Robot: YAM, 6 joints.
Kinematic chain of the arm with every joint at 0, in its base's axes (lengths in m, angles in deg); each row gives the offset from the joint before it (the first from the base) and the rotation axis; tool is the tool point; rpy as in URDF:
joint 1: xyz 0 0 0.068 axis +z
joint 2: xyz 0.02 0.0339 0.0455 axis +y
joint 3: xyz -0.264 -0.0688 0 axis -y
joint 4: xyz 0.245 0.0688 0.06 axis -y
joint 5: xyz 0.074 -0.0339 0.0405 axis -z
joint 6: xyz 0.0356 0 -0.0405 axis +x
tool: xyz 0 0 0 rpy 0 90 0
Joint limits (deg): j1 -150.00..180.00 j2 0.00..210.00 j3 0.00..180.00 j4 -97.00..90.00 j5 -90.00..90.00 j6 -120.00..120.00
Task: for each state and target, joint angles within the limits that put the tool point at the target. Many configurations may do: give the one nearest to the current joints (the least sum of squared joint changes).
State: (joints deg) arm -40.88 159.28 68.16 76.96 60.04 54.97
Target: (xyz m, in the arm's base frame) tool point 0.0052 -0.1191 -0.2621
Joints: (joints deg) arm -72.21 201.97 56.39 67.23 62.00 54.97
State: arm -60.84 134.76 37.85 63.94 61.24 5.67
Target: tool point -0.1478 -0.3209 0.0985
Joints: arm -109.53 120.36 42.53 67.56 64.15 5.67
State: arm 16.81 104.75 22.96 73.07 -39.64 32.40
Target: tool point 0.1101 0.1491 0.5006
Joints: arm 46.29 66.32 63.29 80.40 -41.17 32.40
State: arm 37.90 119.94 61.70 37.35 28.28 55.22
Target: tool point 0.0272 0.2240 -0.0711
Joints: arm 86.31 139.21 32.02 28.23 20.94 55.22
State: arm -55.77 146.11 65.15 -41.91 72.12 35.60
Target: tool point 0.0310 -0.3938 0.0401
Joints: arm -80.54 136.88 80.77 -37.70 73.42 35.60
